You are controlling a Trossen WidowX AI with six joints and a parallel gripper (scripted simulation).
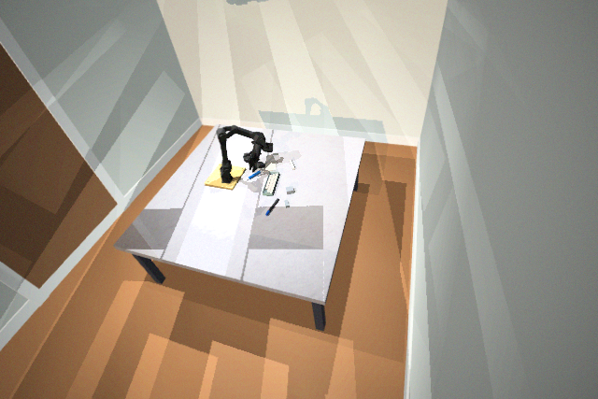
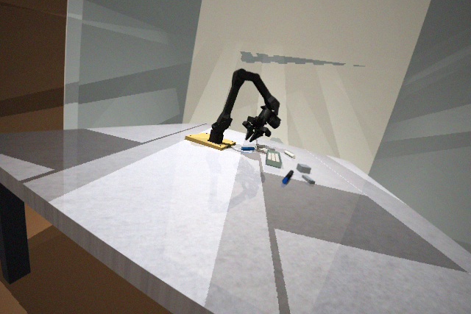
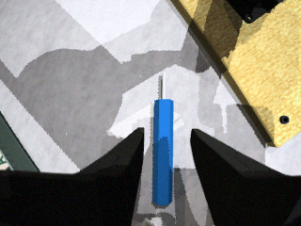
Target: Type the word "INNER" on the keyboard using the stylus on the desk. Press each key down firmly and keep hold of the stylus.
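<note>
Now: the blue stylus 40 mm below my gripper tip, 10 mm to the right of it and 10 mm behind it. The rest, counted from my gripper tip: white stick 250 mm ahead, 150 mm to the left, 40 mm below; then flat grey piece 300 mm ahead, 210 mm to the right, 50 mm below; then pen 280 mm to the right, 210 mm ahead, 40 mm below.
</note>
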